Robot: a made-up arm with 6 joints.
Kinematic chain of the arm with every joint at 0, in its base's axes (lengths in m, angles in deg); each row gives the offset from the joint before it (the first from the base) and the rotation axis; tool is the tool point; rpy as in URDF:
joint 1: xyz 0 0 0.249 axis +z
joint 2: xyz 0 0 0 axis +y
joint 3: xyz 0.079 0 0.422 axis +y
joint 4: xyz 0.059 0 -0.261 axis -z
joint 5: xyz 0 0 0 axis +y
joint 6: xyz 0.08 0 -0.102 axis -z
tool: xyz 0 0 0 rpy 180 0 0
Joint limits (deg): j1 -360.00..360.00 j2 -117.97..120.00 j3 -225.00..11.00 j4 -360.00..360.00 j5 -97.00..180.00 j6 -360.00..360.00
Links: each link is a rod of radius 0.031 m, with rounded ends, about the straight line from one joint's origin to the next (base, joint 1, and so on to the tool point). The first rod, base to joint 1, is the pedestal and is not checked.
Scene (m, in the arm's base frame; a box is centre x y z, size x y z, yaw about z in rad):
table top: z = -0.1
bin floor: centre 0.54 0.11 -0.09 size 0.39 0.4 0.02 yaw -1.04
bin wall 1: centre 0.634 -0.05 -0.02 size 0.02 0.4 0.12 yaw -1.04
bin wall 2: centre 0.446 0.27 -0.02 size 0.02 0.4 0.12 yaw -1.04
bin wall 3: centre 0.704 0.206 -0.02 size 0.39 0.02 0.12 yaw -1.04
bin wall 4: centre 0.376 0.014 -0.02 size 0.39 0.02 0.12 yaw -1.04
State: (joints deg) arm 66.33 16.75 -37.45 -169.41 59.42 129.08
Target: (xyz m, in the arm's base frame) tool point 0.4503 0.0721 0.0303
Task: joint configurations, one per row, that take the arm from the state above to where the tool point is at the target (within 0.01 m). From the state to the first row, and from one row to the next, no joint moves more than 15 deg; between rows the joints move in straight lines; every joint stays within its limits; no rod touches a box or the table.
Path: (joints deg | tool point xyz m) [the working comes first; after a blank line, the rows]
Joints at the target: 11.12 55.99 -48.21 -163.63 64.27 129.08
Straight joint move there: clear.

1: 52.53 26.56 -40.14 -167.96 60.63 129.08 | 0.2840 0.3535 0.2463
2: 38.73 36.37 -42.83 -166.52 61.84 129.08 | 0.3708 0.2818 0.1770
3: 24.92 46.18 -45.52 -165.07 63.06 129.08 | 0.4291 0.1838 0.1044
4: 11.12 55.99 -48.21 -163.63 64.27 129.08 | 0.4503 0.0721 0.0303

